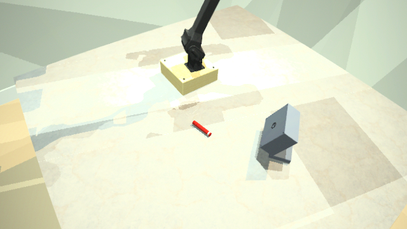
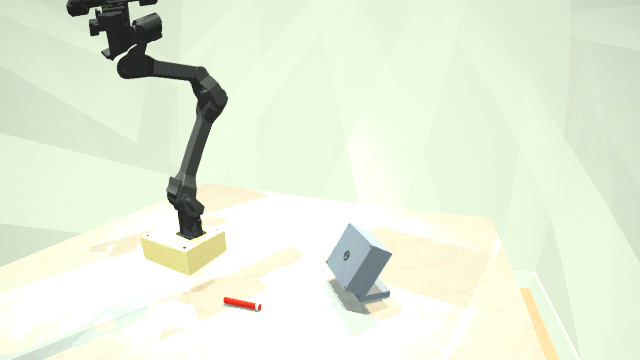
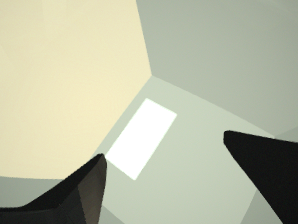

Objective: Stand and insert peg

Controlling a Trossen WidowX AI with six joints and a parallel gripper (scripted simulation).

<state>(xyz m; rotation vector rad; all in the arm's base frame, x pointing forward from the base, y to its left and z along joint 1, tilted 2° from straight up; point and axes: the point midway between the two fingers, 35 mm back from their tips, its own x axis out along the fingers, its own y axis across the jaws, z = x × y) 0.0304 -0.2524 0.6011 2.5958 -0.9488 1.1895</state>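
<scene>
My gripper tip is 690 mm above the red peg, 230 mm short of it and 150 mm to the right of it. Round my gripper tip: grey-blue sloped panel (620 mm below, 390 mm ahead, 340 mm to the left); thin flat foot (690 mm below, 410 mm ahead, 350 mm to the left).
</scene>
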